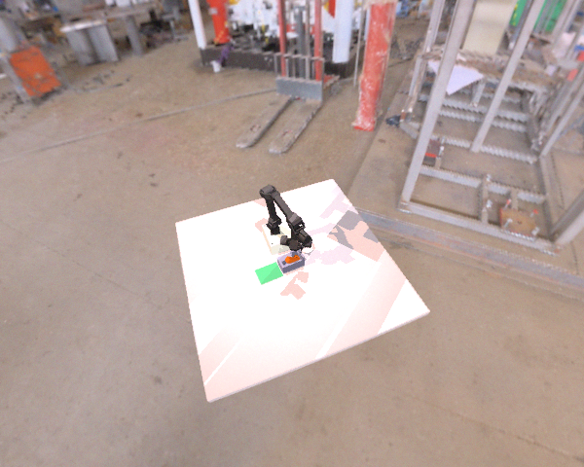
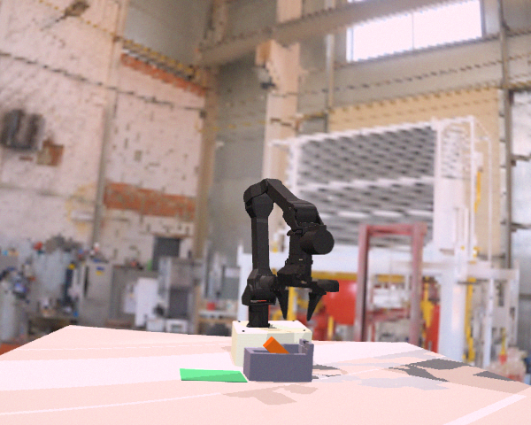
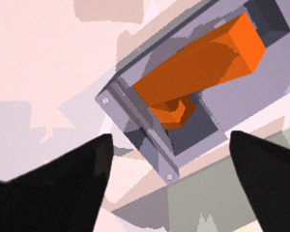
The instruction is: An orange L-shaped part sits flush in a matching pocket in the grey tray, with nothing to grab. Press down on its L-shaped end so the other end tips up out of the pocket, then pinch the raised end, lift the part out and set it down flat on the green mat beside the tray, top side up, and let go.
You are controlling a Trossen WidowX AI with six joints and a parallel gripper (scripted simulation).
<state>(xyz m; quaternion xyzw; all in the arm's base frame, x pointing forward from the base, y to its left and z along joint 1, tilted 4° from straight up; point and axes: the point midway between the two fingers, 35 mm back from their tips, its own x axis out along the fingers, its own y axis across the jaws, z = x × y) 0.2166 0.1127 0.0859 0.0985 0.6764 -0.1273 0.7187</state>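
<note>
Right now the orange L-shaped part is 1 cm behind my gripper tip, 2 cm to the right of it and 10 cm below it. Also, from my gripper tip: green mat (4 cm ahead, 19 cm to the right, 16 cm below).
</note>
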